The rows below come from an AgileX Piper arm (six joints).
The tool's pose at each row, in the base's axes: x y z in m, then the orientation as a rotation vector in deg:
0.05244, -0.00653, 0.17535, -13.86, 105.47, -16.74
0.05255, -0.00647, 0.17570, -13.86, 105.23, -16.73
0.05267, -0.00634, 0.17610, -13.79, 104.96, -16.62
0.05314, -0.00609, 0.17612, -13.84, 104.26, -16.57
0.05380, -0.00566, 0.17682, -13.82, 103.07, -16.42
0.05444, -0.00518, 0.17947, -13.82, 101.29, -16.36
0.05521, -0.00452, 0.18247, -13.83, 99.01, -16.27
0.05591, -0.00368, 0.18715, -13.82, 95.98, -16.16
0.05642, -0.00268, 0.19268, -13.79, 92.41, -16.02
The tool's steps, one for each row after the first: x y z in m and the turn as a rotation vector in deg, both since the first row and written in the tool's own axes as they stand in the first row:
-0.00037, -0.00006, 0.00001, 0.03, -0.24, 0.00
-0.00080, -0.00006, 0.00000, 0.04, -0.52, 0.10
-0.00103, 0.00016, 0.00043, 0.10, -1.21, 0.08
-0.00199, 0.00033, 0.00084, 0.21, -2.40, 0.16
-0.00472, -0.00008, 0.00069, 0.48, -4.16, 0.16
-0.00787, -0.00043, 0.00057, 0.80, -6.41, 0.16
-0.01257, -0.00115, -0.00010, 1.25, -9.39, 0.16
-0.01805, -0.00198, -0.00119, 1.78, -12.91, 0.17

